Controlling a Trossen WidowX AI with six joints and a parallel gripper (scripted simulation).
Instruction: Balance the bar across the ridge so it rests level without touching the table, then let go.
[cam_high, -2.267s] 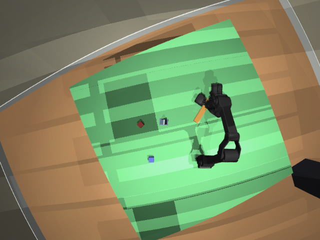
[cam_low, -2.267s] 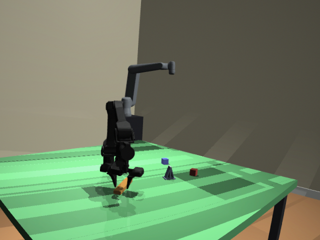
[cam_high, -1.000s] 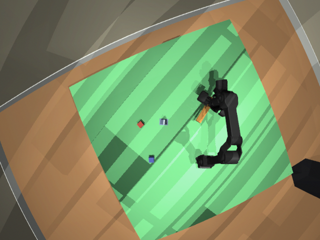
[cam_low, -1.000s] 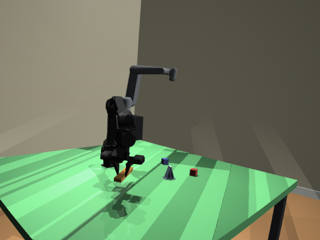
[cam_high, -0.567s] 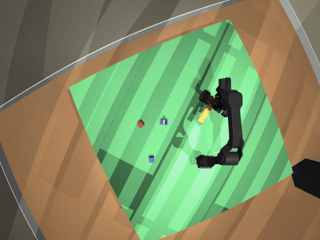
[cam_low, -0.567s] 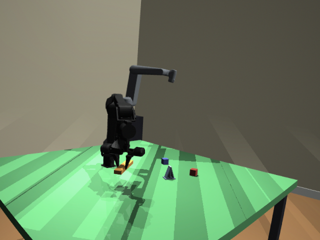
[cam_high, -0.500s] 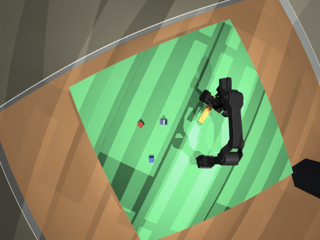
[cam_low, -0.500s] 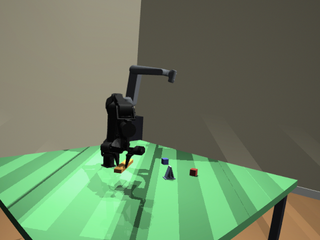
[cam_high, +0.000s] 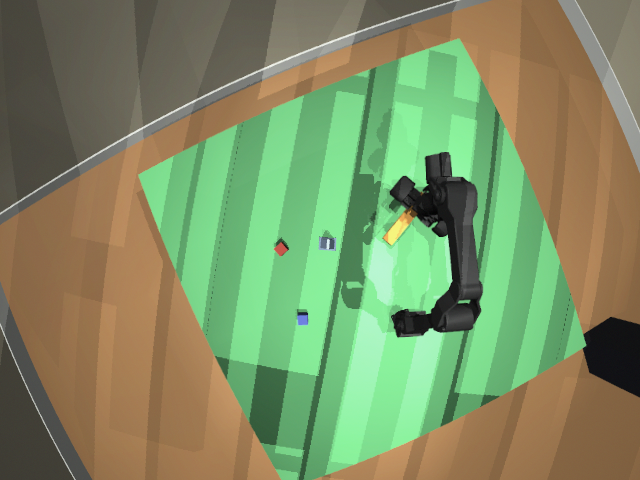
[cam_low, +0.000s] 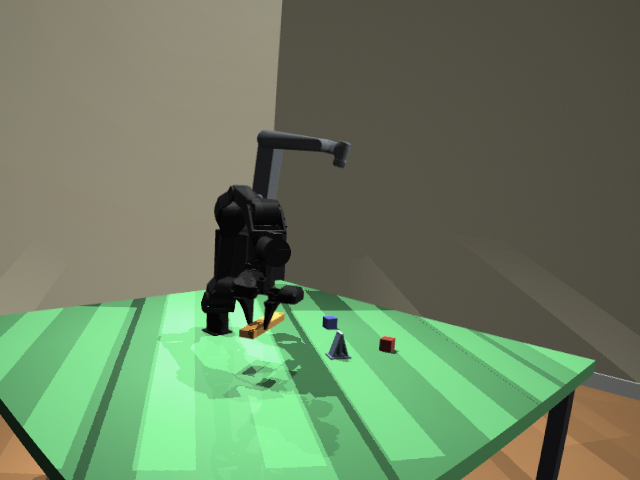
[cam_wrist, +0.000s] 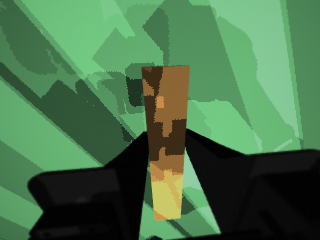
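Right now my gripper tip is 3 cm to the right of the bar and 1 cm past it. Round my gripper tip: red cube: 41 cm to the left, 10 cm below, 6 cm ahead; then blue cube: 44 cm to the left, 18 cm behind, 10 cm below; then dark ridge: 27 cm to the left, 8 cm below, 1 cm ahead.
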